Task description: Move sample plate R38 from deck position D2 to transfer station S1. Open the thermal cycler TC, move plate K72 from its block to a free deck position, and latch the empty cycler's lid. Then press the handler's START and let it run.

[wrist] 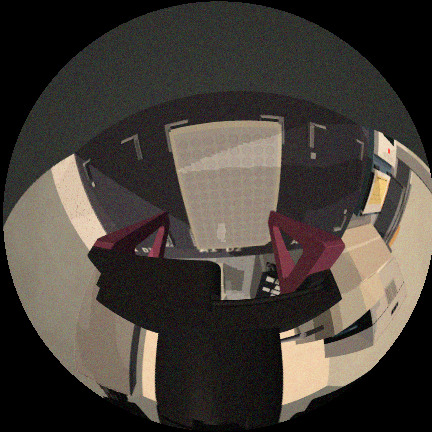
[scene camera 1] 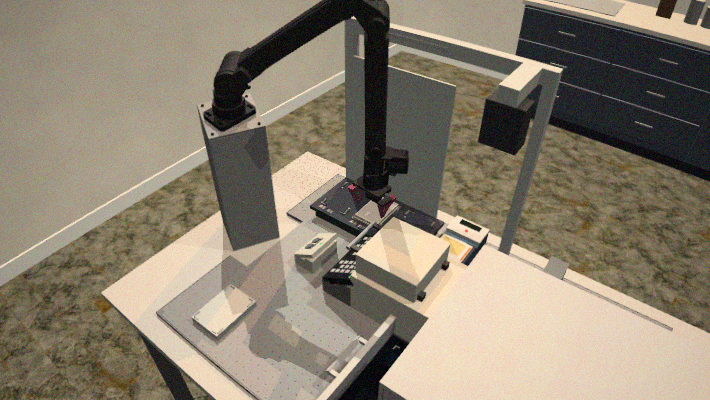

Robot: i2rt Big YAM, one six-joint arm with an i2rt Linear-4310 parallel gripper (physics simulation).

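Frame: origin at the arm's base, x ahead, y left, z up, level; centimetres.
Where they show: gripper, fingertip midpoint: (wrist: 218, 216) (scene camera 1: 370, 210); arm's base, origin of the base link: (scene camera 1: 230, 114).
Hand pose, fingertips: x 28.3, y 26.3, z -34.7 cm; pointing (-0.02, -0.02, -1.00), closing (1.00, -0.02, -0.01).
Observation:
Things, the pixels of their top centre, and the offset from my fingertips. "*": a spot on its surface instead. Level surfaces: height alone.
- Sample plate R38, middle of its top: (wrist: 231, 198) (scene camera 1: 376, 209) dz -0.1, dx +1.1, dy +1.8 cm
- dark deck, its level: dz -1.7 cm
- large beige box with a closed top, surface spot: (scene camera 1: 402, 255) * dz +13.8, dx +26.4, dy -20.6 cm
- small white box with dark switches, middle of its top: (scene camera 1: 315, 238) dz +1.8, dx -2.5, dy -21.9 cm
- black keypad, middle of its top: (scene camera 1: 342, 270) dz +3.0, dx +12.1, dy -26.5 cm
- device with a red light, middle of its top: (wrist: 385, 173) (scene camera 1: 459, 239) dz -0.7, dx +27.9, dy +7.8 cm
- orange-yellow item, middle of its top: (wrist: 379, 193) (scene camera 1: 452, 247) dz -1.1, dx +28.1, dy +3.7 cm
- white block, middle of its top: (scene camera 1: 223, 308) dz -4.3, dx -6.8, dy -53.0 cm
Sample plate R38 (scene camera 1: 369, 213) (wrist: 227, 175), pale with a grid of wells, lies flat on position D2 of the dark deck (scene camera 1: 332, 201) (wrist: 320, 187). My gripper (scene camera 1: 370, 209) (wrist: 218, 216) is open, pointing down over the plate, with one red finger toward each long side. Nothing is held. The fingertips look close above the plate; their exact height is unclear. A large beige box with a closed top (scene camera 1: 402, 255), with a bar reaching toward the deck, stands in front of the deck. Its label does not show, nor do the labels of S1, K72 and START.
A small white box with dark switches (scene camera 1: 316, 250) and a black keypad (scene camera 1: 342, 270) stand near the beige box. A device with a red light (scene camera 1: 469, 227) holds an orange-yellow item (scene camera 1: 457, 246). A white block (scene camera 1: 224, 310) lies at the front left. A grey panel (scene camera 1: 422, 135) rises behind the deck.

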